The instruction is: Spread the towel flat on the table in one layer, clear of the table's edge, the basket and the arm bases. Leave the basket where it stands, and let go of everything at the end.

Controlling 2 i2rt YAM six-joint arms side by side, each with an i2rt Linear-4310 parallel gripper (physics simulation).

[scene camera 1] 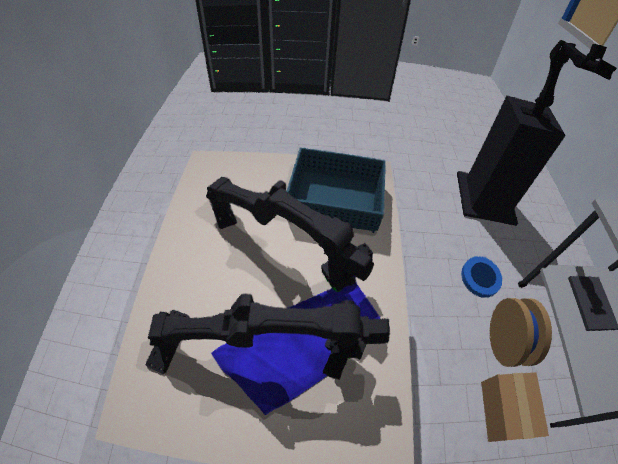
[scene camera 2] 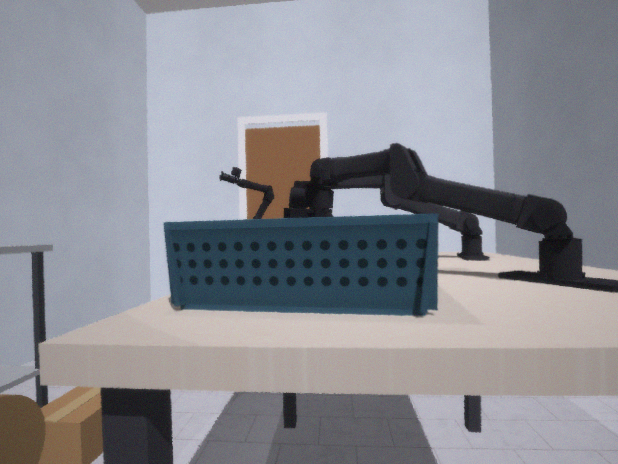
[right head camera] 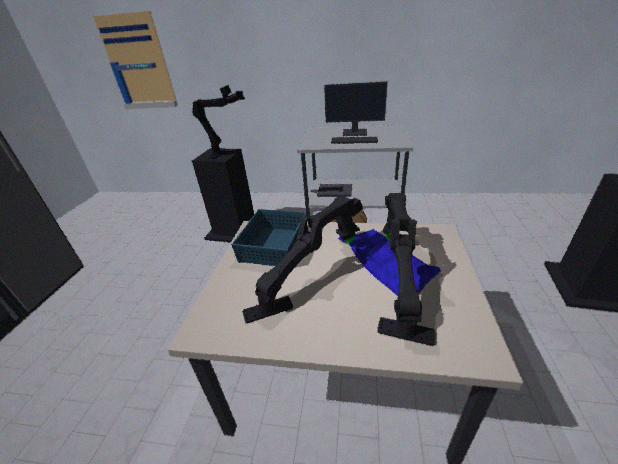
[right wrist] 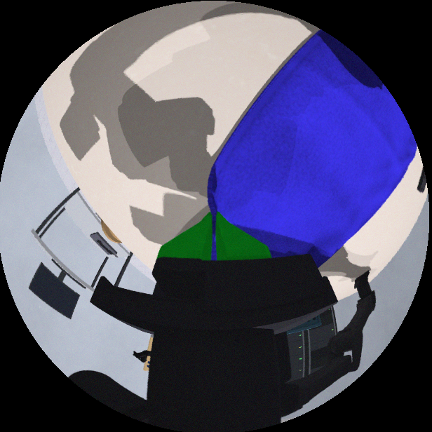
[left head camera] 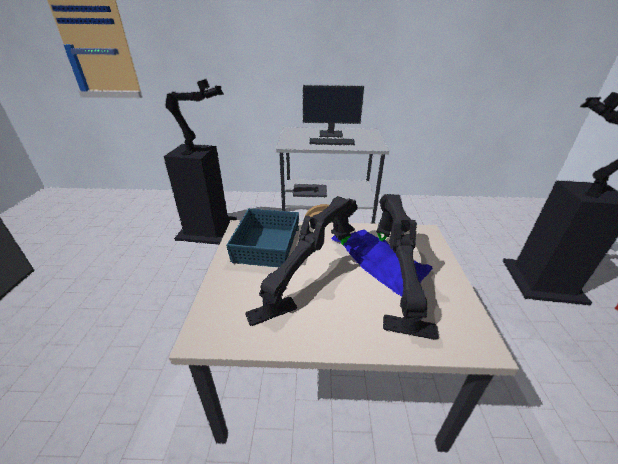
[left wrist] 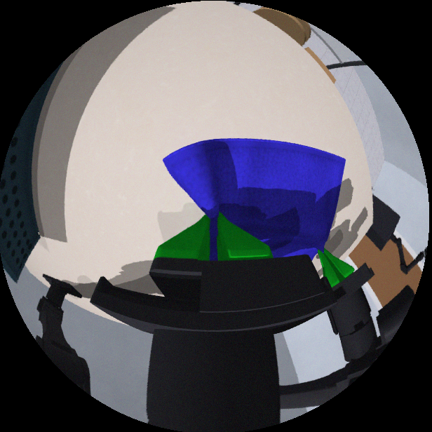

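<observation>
The blue towel (left head camera: pixel 382 262) (right head camera: pixel 378 262) (scene camera 1: pixel 285 357) lies slantwise across the table, partly hidden under my arms; its far end has creases. My left gripper (left head camera: pixel 345 240) (right head camera: pixel 350 240) (left wrist: pixel 213 216) is shut on the towel's edge near the far end, with cloth gathered between the fingertips. My right gripper (left head camera: pixel 382 237) (right wrist: pixel 213 217) is shut on another part of the towel's edge, and a thin blue pinch shows between its tips. The teal basket (left head camera: pixel 260 257) (right head camera: pixel 260 256) (scene camera 1: pixel 367 220) (scene camera 2: pixel 300 295) stands upright, apart from the towel. The towel does not show in scene camera 2.
The table (left head camera: pixel 320 345) (scene camera 1: pixel 175 270) carries both arm bases (left head camera: pixel 271 311) (left head camera: pixel 411 326) along its near side. The towel's near corner reaches close beside the right arm's base. Beyond the far edge, a cardboard box (scene camera 1: pixel 515 407) and a blue ring (scene camera 1: pixel 466 276) are on the floor.
</observation>
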